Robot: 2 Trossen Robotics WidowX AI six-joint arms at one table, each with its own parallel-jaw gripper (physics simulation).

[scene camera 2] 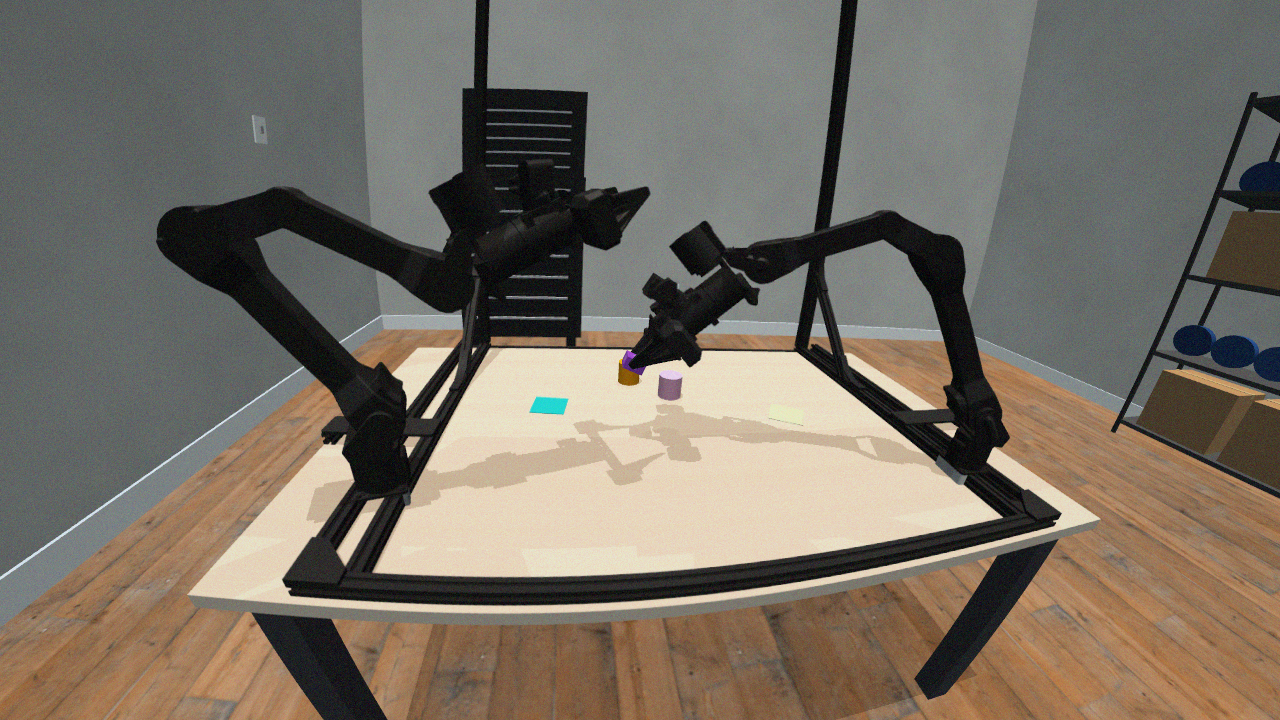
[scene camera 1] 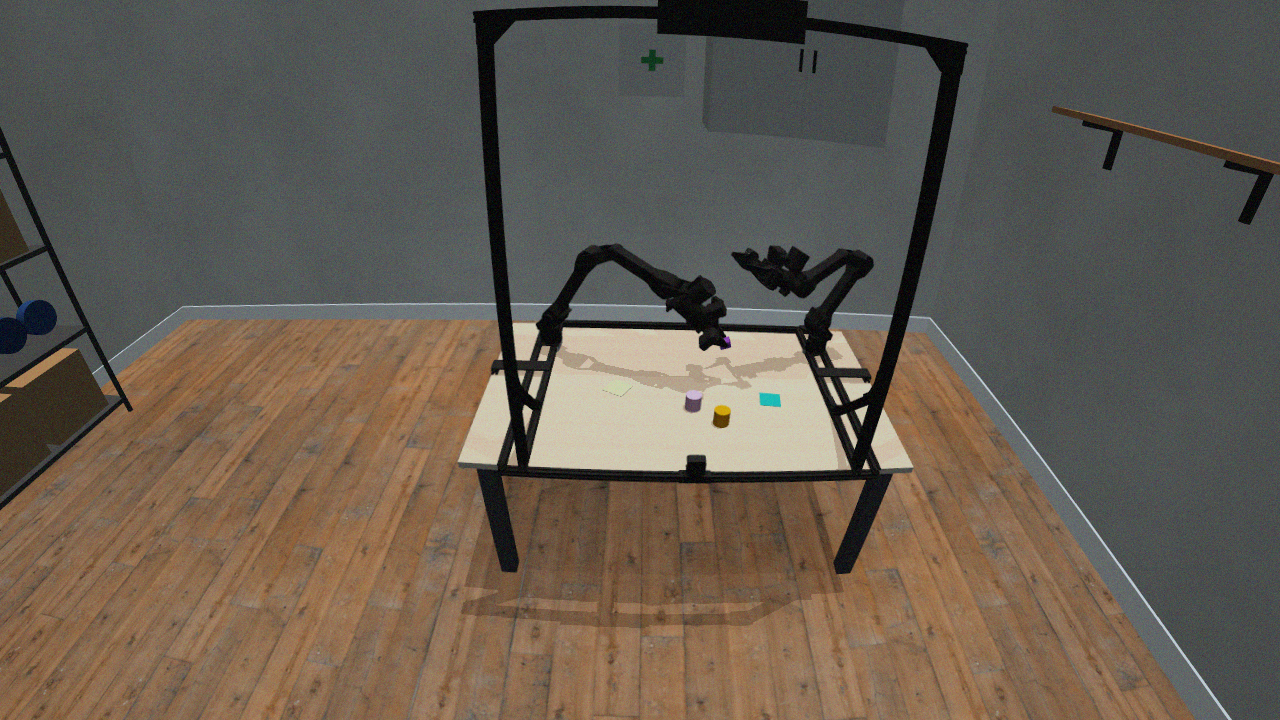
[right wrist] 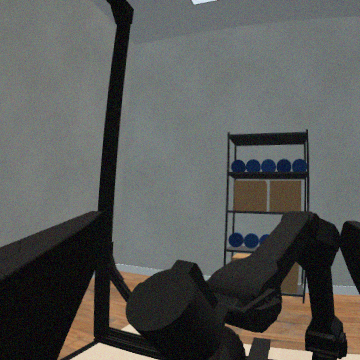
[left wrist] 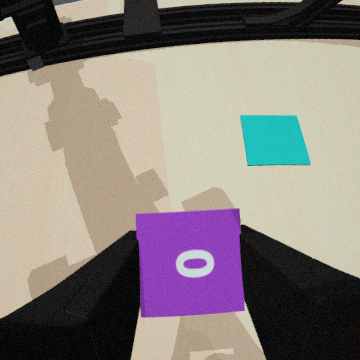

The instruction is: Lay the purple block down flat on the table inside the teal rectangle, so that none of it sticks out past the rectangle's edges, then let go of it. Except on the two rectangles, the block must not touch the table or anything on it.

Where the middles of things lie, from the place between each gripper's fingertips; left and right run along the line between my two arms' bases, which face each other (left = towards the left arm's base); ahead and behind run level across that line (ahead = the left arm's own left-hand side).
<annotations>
The purple block [left wrist: 189,261] lies 40 mm behind my right hand, 20 mm to the left of it and 250 mm below it. From my right hand the other things lie so: teal rectangle [left wrist: 268,139]: 140 mm behind, 120 mm to the right, 380 mm below.
Now: left hand 1 cm to the right of the purple block. From my left hand the other things lie so: teal rectangle: 13 cm to the right, 13 cm below, 10 cm behind.
</annotations>
